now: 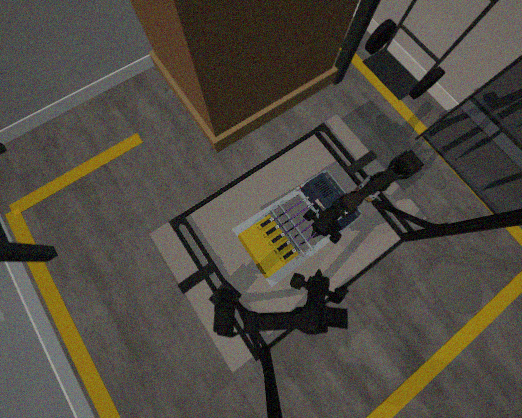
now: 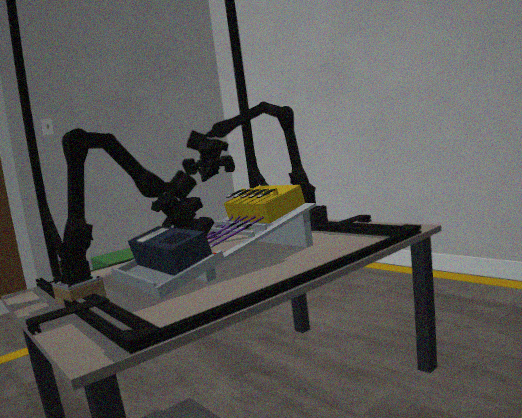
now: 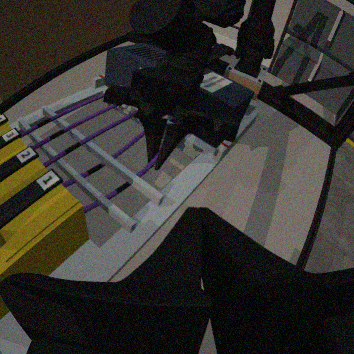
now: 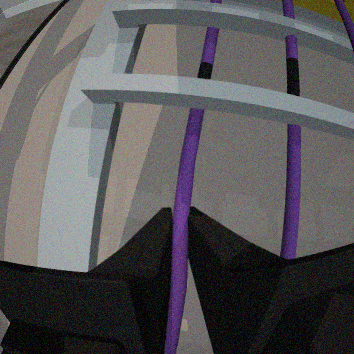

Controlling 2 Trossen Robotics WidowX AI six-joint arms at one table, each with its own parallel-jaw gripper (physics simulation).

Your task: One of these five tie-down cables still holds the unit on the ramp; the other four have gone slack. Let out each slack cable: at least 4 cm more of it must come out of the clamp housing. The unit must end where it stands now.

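A grey ramp [image 2: 284, 232] [image 3: 105, 253] carries a yellow clamp housing [image 1: 257, 245] [image 2: 268, 201] [image 3: 31, 218] at its high end and a dark blue unit [image 1: 323, 188] [image 2: 170, 249] [image 3: 225, 95] at its low end. Several purple cables run between them under two grey cross bars. My right gripper [image 1: 316, 235] [image 3: 153, 168] [image 4: 177, 216] is shut on the outermost cable [image 3: 116, 191] [image 4: 187, 151], the one from slot 1, close to the unit. The second cable [image 4: 291, 158] runs free beside it. My left gripper [image 1: 316, 274] [image 2: 207, 163] [image 3: 195, 216] is shut and empty, hovering above the ramp's near side.
A black frame [image 1: 251, 170] edges the table [image 2: 259, 286]. A large brown crate [image 1: 259, 62] and a hand truck [image 1: 404, 62] stand on the floor beyond. A green block [image 2: 110, 258] lies behind the unit. A black pole [image 2: 239, 83] rises behind the ramp.
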